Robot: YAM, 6 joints.
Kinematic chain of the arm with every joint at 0, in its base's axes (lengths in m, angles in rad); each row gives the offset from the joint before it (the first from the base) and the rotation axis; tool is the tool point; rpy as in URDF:
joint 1: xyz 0 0 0.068 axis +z
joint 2: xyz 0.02 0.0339 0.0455 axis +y
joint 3: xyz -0.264 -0.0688 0 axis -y
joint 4: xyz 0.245 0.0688 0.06 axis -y
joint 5: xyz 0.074 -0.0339 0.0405 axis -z
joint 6: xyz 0.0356 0 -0.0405 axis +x
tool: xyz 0 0 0 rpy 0 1.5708 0
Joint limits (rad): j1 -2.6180..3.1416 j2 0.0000..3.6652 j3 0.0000..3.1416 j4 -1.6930..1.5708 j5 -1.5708..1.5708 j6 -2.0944..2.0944
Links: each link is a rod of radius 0.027 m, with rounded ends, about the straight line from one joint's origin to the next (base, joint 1, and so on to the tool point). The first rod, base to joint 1, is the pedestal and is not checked.
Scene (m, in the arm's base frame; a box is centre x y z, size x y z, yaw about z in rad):
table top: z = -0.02
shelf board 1: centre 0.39 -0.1 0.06 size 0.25 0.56 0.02 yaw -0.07
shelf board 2: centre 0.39 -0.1 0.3 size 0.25 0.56 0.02 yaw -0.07
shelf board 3: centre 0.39 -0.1 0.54 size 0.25 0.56 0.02 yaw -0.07
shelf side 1: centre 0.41 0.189 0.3 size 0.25 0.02 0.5 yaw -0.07
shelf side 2: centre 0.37 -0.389 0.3 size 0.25 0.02 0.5 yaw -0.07
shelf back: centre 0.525 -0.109 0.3 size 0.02 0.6 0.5 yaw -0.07
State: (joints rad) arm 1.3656 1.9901 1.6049 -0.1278 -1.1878 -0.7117
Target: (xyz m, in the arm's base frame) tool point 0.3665 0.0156 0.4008
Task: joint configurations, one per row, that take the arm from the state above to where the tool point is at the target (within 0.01 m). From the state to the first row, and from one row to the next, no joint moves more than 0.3 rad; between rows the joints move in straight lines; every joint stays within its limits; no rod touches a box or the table.
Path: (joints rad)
1: 1.2017 1.7532 1.4264 -0.1017 -1.0665 -0.6266
2: 1.0378 1.5164 1.2478 -0.0757 -0.9452 -0.5415
3: 0.8739 1.2795 1.0693 -0.0496 -0.8239 -0.4563
4: 0.7100 1.0427 0.8908 -0.0235 -0.7026 -0.3712
5: 0.4576 1.2342 1.1125 -0.0771 -0.8628 -0.4847
6: 0.2051 1.4258 1.3343 -0.1306 -1.0230 -0.5982
7: -0.0474 1.6174 1.5560 -0.1842 -1.1832 -0.7117

